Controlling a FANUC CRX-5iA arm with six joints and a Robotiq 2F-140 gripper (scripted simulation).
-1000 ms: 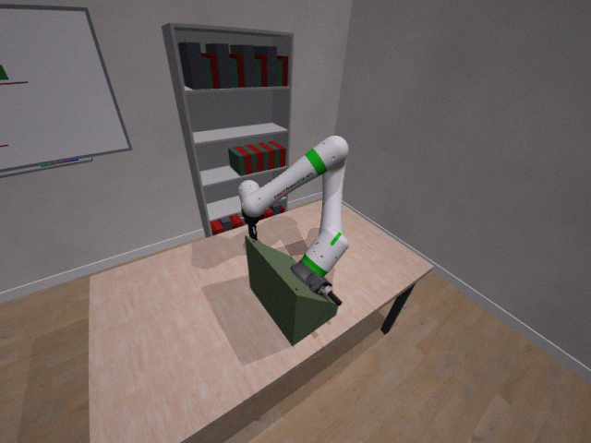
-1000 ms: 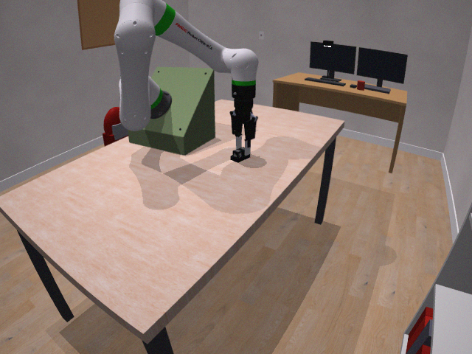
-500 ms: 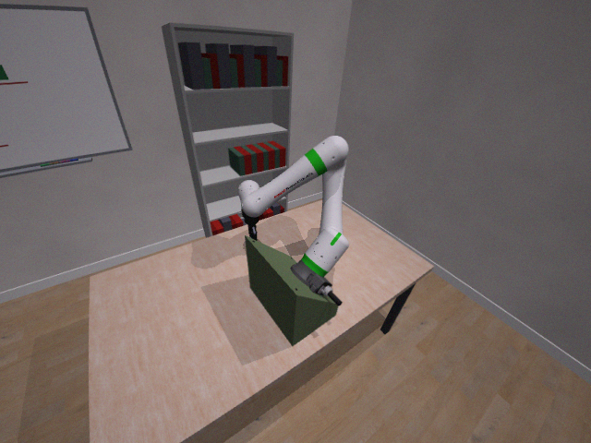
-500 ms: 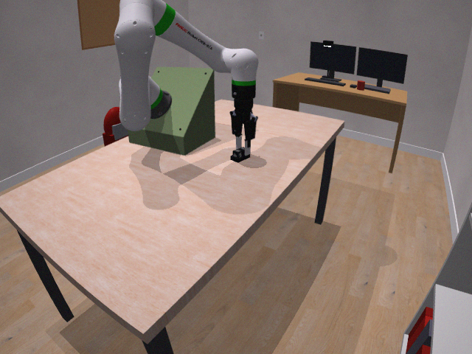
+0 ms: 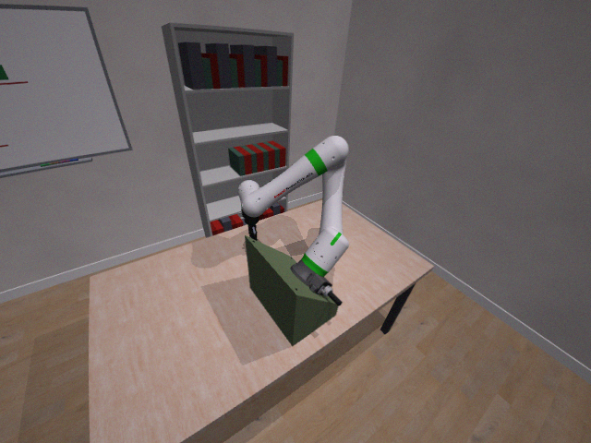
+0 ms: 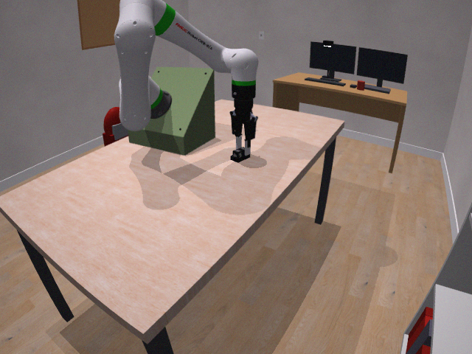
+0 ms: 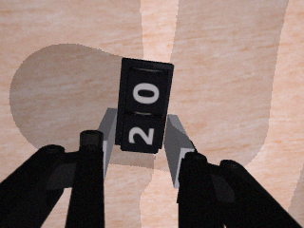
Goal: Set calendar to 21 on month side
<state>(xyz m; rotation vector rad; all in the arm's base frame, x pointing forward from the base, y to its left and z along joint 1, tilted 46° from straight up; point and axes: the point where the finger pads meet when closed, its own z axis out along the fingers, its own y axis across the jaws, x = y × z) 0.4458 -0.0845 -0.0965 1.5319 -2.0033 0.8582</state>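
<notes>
My gripper is now 10 mm past the black tray, 20 mm to the left of it and 40 mm above it.
</notes>
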